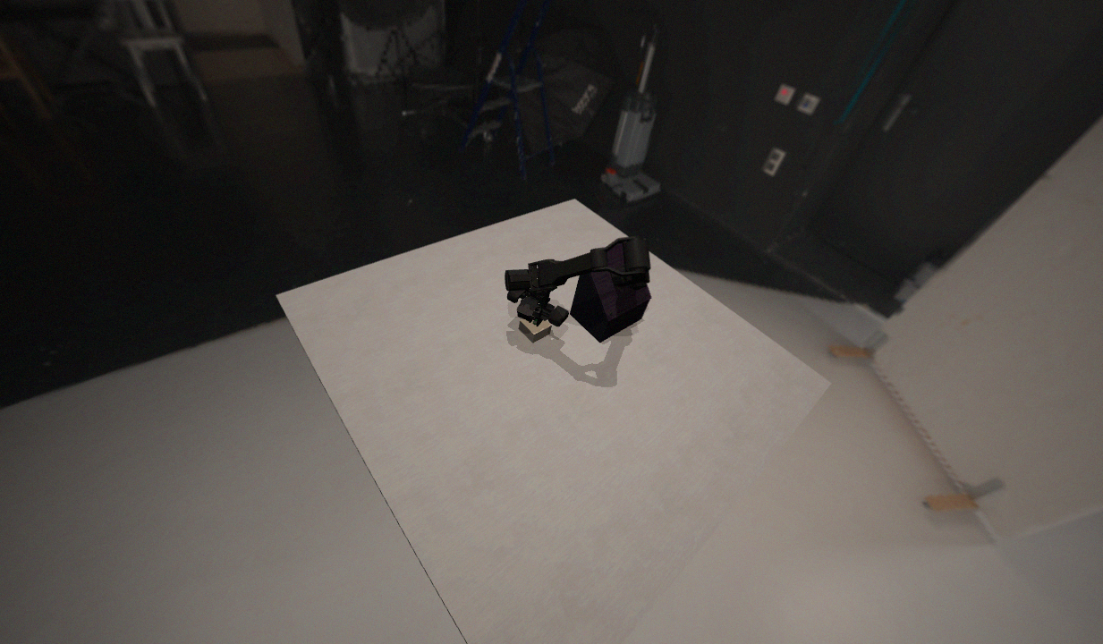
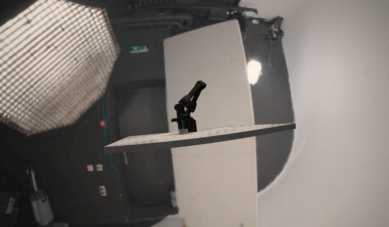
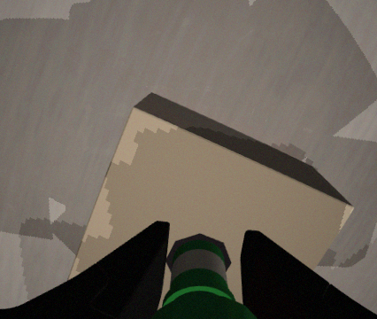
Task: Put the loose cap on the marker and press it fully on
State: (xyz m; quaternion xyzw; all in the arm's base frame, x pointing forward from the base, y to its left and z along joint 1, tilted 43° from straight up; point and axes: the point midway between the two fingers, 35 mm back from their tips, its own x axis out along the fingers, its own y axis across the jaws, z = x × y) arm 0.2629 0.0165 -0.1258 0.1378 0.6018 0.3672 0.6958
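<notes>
The green cap is 50 mm above my gripper tip and 10 mm behind it. From my gripper tip the other things lie so: beige holder block 20 mm below, 10 mm behind.
</notes>
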